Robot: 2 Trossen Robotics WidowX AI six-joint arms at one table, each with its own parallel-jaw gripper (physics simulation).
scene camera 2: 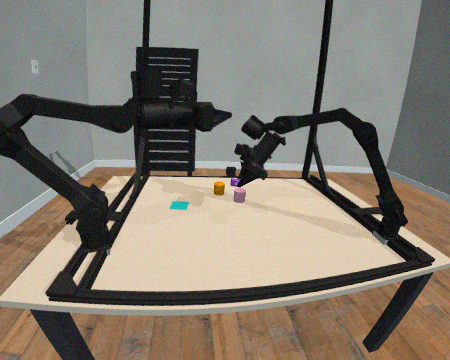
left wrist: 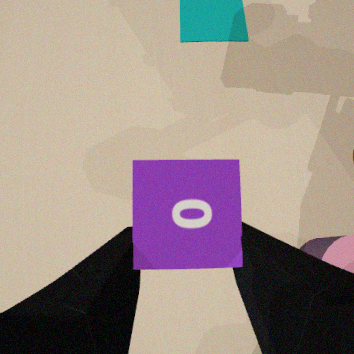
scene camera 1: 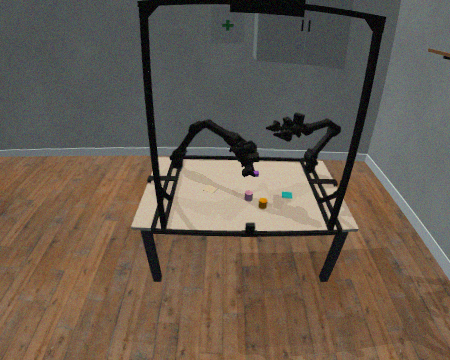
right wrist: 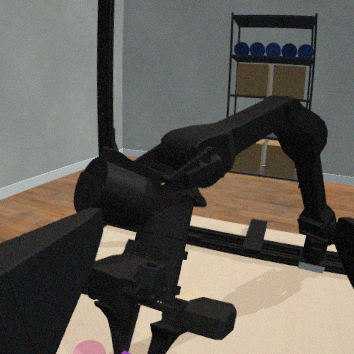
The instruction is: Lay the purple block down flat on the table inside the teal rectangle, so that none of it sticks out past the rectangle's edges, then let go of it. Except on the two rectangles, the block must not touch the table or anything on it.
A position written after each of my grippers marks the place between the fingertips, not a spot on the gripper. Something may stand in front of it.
My left gripper (scene camera 2: 237, 185) carries a purple block (left wrist: 186, 213), which touches nothing else. My right gripper (scene camera 2: 223, 113) is open and holds nothing.
My left gripper shows as well in the left wrist view (left wrist: 183, 235). My right gripper also shows in the right wrist view (right wrist: 222, 225).
